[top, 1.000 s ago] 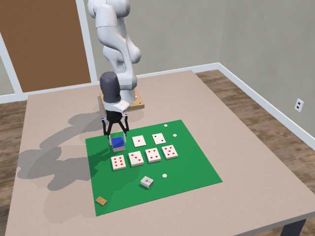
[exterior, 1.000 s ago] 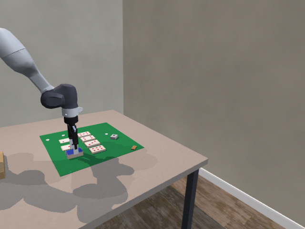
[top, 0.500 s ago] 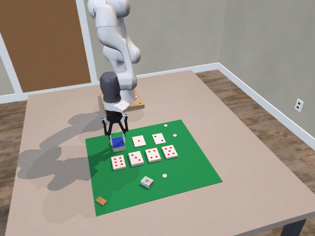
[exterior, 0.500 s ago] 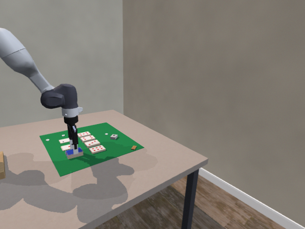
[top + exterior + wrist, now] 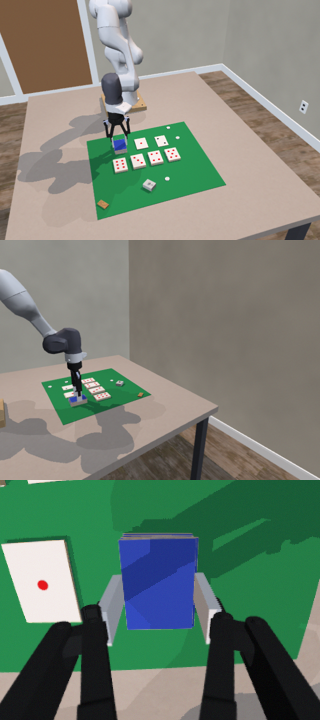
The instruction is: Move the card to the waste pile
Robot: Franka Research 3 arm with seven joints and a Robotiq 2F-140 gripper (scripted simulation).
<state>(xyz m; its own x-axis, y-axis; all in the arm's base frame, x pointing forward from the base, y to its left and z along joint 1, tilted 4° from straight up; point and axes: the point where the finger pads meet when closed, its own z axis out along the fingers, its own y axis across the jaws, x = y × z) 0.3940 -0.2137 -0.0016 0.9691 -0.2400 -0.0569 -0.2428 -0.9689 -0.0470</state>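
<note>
My hand is 3 cm above the blue-backed card. Also, from my hand: green mat 17 cm ahead, 9 cm to the left, 7 cm below; then grey block 32 cm ahead, 1 cm to the left, 4 cm below.
</note>
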